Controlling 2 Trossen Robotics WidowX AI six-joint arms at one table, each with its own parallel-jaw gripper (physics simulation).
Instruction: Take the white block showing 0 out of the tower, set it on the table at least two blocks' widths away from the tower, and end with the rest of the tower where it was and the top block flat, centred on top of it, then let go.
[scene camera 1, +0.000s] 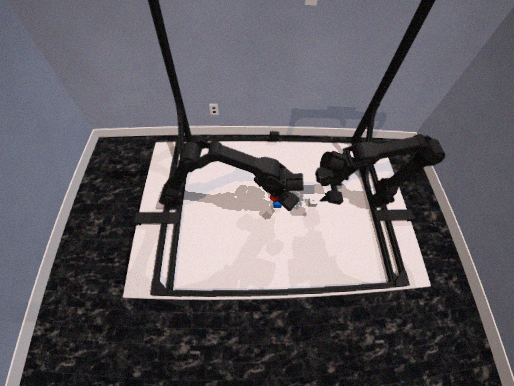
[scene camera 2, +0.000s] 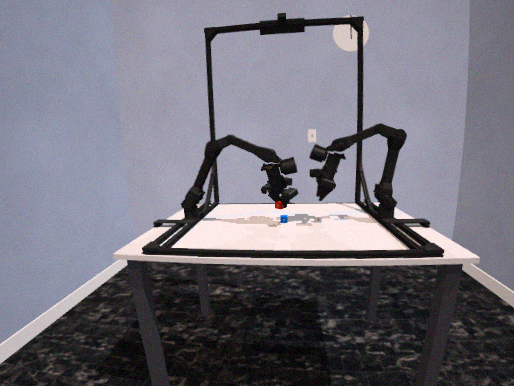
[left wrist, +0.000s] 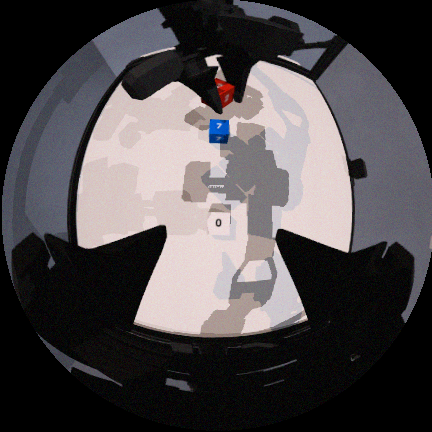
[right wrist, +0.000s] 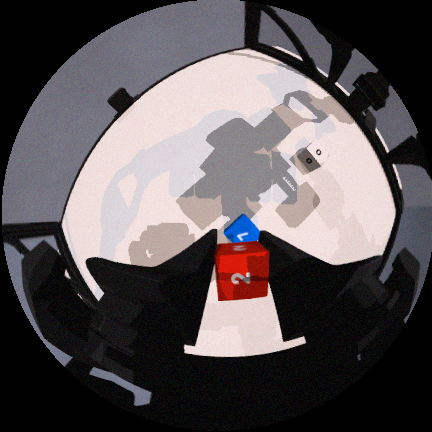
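Pixels of known places: left gripper, fingertip midpoint: (scene camera 1: 318, 191) (scene camera 2: 318, 198) (left wrist: 222, 232) (right wrist: 359, 122); right gripper, fingertip midpoint: (scene camera 1: 278, 194) (scene camera 2: 283, 206) (left wrist: 228, 106) (right wrist: 238, 234); left arm's base, origin of the base link: (scene camera 1: 377, 201) (scene camera 2: 385, 217) (left wrist: 212, 350) (right wrist: 352, 105); right arm's base, origin of the base link: (scene camera 1: 173, 202) (scene camera 2: 191, 217).
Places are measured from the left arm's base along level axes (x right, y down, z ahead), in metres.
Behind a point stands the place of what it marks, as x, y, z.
Note:
The white block showing 0 (scene camera 1: 312, 202) {-0.008, -0.009, 0.316} (scene camera 2: 318, 219) {-0.015, 0.003, 0.310} (left wrist: 218, 223) {0.002, -0.010, 0.310} (right wrist: 311, 155) {0.005, -0.008, 0.326} lies on the table, several block widths from the blue block (scene camera 1: 277, 205) {-0.018, -0.005, 0.469} (scene camera 2: 284, 219) {-0.019, 0.001, 0.464} (left wrist: 219, 131) {-0.001, -0.010, 0.455} (right wrist: 243, 229) {0.001, -0.010, 0.464}, which stands flat and bears a 7. My right gripper (scene camera 2: 280, 202) {0.009, -0.052, 0.470} (left wrist: 228, 106) {0.009, -0.052, 0.470} (right wrist: 238, 234) {0.009, -0.052, 0.470} is shut on the red block (scene camera 1: 274, 198) {-0.023, -0.075, 0.490} (scene camera 2: 279, 205) {-0.027, -0.067, 0.486} (left wrist: 226, 94) {0.004, -0.071, 0.474} (right wrist: 242, 275) {-0.007, -0.079, 0.483}, which shows a 2. It holds the red block above the table, close to the blue block but apart from it. My left gripper (scene camera 1: 322, 199) {0.001, -0.091, 0.309} (scene camera 2: 321, 198) {0.001, -0.091, 0.309} (left wrist: 222, 232) {0.001, -0.091, 0.309} is open and empty above the white block.
The white table (scene camera 1: 220, 260) {-0.244, 0.019, 0.704} (scene camera 2: 220, 242) {-0.255, 0.019, 0.704} has a black frame (scene camera 1: 280, 292) {-0.371, 0.005, 0.480} (scene camera 2: 295, 252) {-0.378, -0.001, 0.429} around its work area. Both arms reach in over the middle, with the two grippers a short way apart. Shadows of the arms fall across the table around the blocks.

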